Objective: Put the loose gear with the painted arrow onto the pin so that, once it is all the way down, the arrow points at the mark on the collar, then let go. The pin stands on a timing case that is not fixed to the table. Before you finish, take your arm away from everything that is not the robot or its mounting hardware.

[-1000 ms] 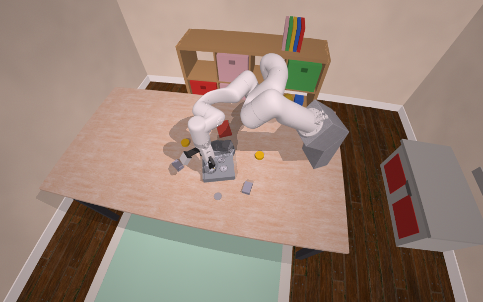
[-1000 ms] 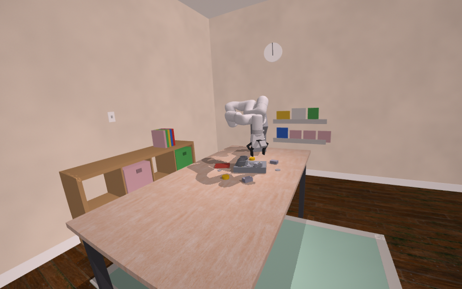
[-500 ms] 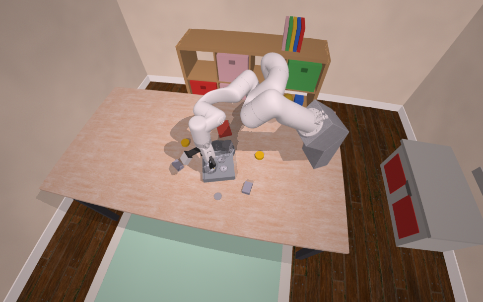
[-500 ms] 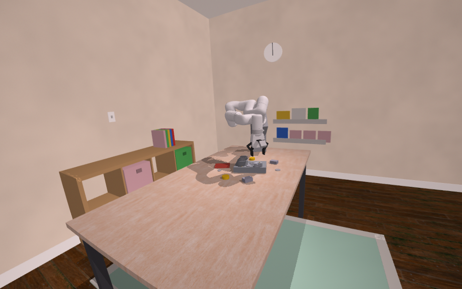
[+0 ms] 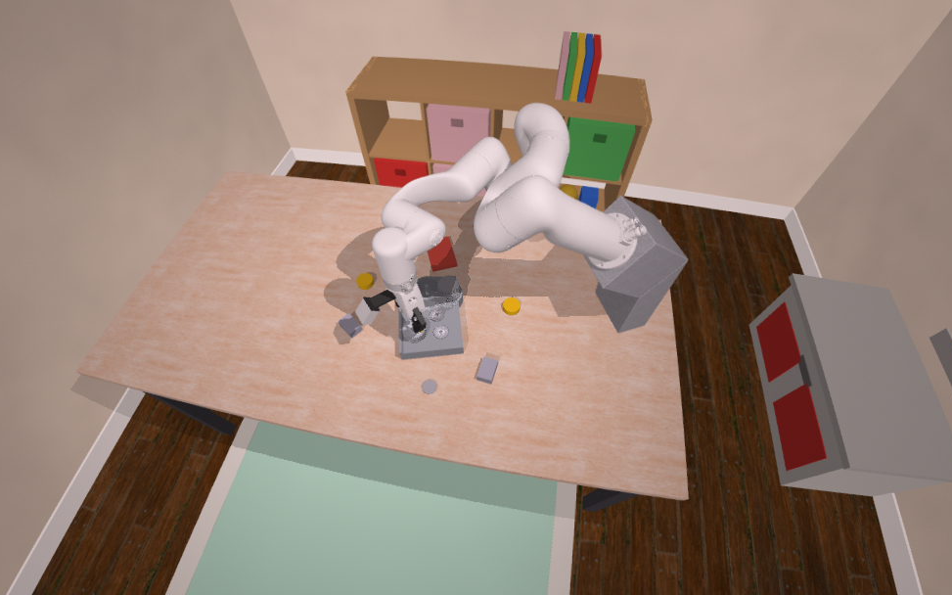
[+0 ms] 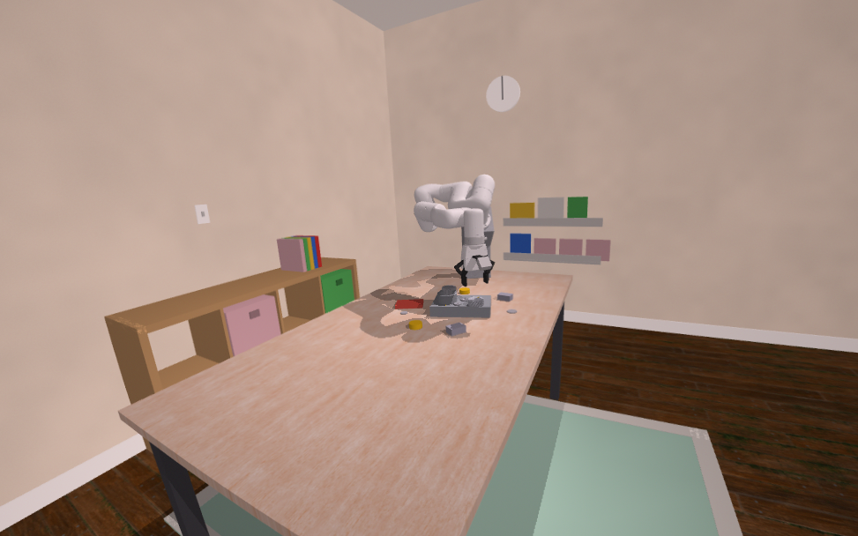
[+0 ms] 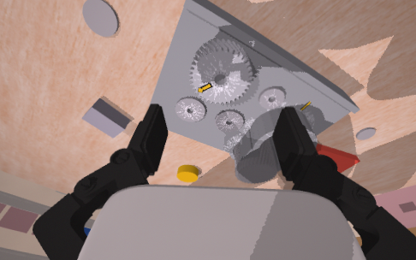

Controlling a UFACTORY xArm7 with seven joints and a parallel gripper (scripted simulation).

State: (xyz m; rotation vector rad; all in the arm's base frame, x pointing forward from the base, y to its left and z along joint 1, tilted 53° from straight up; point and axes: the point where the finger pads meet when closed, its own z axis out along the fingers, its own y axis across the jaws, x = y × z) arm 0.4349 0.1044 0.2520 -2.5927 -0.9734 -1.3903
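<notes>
Now: hand 80 mm above the grey gear. Round my hand: yellow disc: 220 mm behind, 180 mm to the right, 120 mm below; red block: 50 mm ahead, 310 mm to the right, 130 mm below.
</notes>
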